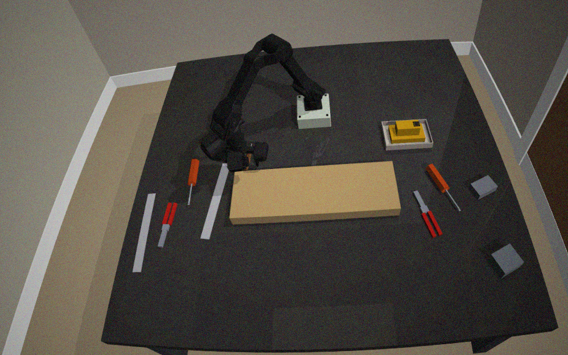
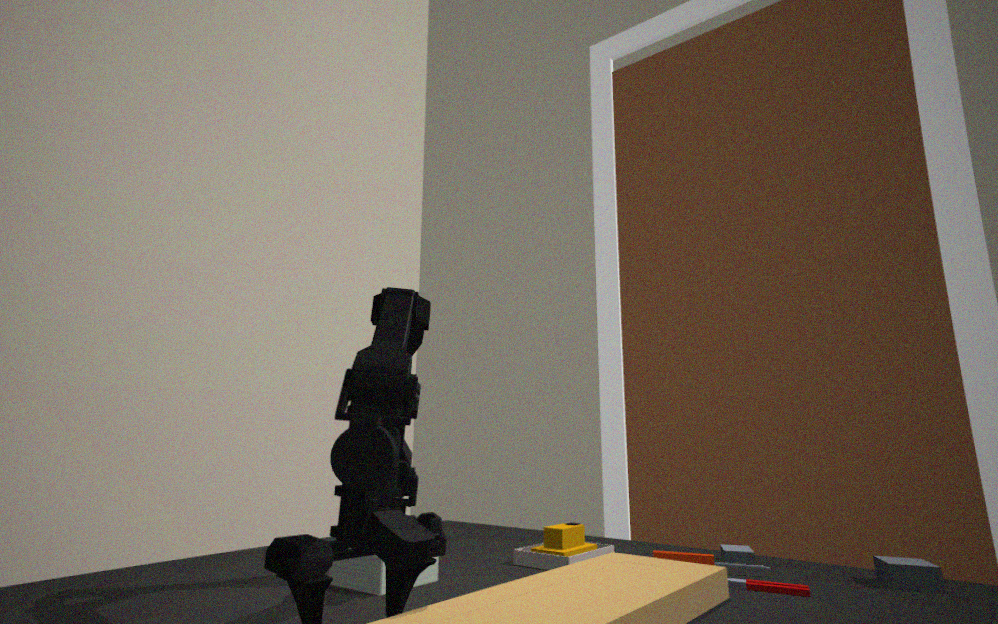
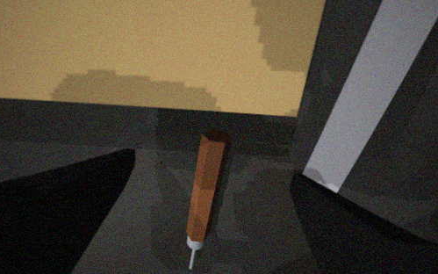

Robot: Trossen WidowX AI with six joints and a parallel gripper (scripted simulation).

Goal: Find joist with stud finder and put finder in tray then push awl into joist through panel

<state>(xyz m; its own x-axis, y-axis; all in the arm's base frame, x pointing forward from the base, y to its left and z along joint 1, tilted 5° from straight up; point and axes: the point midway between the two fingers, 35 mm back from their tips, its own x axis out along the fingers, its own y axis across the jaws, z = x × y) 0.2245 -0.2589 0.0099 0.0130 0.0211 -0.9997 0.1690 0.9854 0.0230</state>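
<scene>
My gripper tip is now 6 cm past the awl, 1 cm to the right of it and 1 cm above it. From my gripper tip the other things lie so: white tray 57 cm to the left, 6 cm behind; yellow stud finder 59 cm to the left, 6 cm behind, 3 cm above.
</scene>
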